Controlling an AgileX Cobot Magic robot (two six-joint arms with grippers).
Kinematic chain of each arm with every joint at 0, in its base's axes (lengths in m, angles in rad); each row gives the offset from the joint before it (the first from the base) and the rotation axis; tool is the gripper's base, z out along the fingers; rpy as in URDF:
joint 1: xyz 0 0 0.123 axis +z
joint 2: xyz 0 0 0 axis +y
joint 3: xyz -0.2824 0 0.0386 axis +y
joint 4: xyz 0.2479 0 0.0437 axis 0.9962 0 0.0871
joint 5: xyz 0 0 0 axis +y
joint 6: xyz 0.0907 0 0.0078 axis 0.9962 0 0.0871
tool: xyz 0 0 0 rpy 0 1.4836 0
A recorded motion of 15 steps. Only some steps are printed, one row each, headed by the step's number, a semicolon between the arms.
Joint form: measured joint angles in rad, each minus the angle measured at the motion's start. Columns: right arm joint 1, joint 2, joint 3, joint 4, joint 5, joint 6; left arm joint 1, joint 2, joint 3, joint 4, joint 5, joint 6.
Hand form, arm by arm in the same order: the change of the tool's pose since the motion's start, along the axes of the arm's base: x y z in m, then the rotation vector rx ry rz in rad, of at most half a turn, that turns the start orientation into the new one. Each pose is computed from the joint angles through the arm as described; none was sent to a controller.
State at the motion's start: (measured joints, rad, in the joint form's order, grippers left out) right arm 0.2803 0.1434 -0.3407 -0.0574 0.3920 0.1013; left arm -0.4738 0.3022 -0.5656 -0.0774 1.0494 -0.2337
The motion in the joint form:
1: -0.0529 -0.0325 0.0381 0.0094 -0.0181 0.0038; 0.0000 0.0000 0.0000 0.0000 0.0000 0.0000
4: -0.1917 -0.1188 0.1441 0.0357 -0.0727 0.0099; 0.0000 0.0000 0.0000 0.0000 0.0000 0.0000
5: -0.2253 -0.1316 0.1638 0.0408 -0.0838 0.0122; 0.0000 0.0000 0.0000 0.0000 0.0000 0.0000
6: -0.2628 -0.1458 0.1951 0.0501 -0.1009 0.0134; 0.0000 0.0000 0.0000 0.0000 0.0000 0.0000
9: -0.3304 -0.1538 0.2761 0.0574 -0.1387 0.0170; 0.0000 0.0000 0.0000 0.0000 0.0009 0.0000
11: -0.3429 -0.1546 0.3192 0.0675 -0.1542 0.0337; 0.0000 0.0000 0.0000 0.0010 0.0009 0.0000
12: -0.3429 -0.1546 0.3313 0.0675 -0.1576 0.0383; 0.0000 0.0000 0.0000 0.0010 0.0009 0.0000
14: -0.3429 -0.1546 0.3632 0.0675 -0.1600 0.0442; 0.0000 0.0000 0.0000 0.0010 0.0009 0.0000
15: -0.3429 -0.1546 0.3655 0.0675 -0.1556 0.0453; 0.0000 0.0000 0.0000 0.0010 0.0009 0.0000
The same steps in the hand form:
1: -0.0012 -0.0026 -0.0091 0.0153 -0.0090 -0.0498; 0.0000 0.0000 0.0000 0.0000 0.0000 0.0000
4: -0.0034 -0.0087 -0.0347 0.0515 -0.0388 -0.1801; 0.0000 0.0000 0.0000 0.0000 0.0000 0.0000
5: -0.0033 -0.0101 -0.0396 0.0587 -0.0426 -0.2124; 0.0000 0.0000 0.0000 0.0000 0.0000 0.0000
6: -0.0024 -0.0116 -0.0477 0.0681 -0.0422 -0.2477; 0.0000 0.0000 0.0000 0.0000 0.0000 0.0000
9: 0.0021 -0.0148 -0.0708 0.0736 -0.0082 -0.3154; 0.0000 0.0000 -0.0001 0.0004 0.0008 -0.0001
11: 0.0042 -0.0153 -0.0838 0.0974 0.0208 -0.3293; 0.0000 0.0001 -0.0001 0.0013 0.0004 0.0003
12: 0.0047 -0.0154 -0.0876 0.1011 0.0299 -0.3303; 0.0000 0.0001 -0.0001 0.0013 0.0004 0.0003
14: 0.0058 -0.0154 -0.0981 0.1040 0.0599 -0.3325; 0.0000 0.0001 -0.0001 0.0013 0.0004 0.0003
15: 0.0058 -0.0154 -0.0993 0.1043 0.0667 -0.3330; 0.0000 0.0001 -0.0001 0.0013 0.0004 0.0003

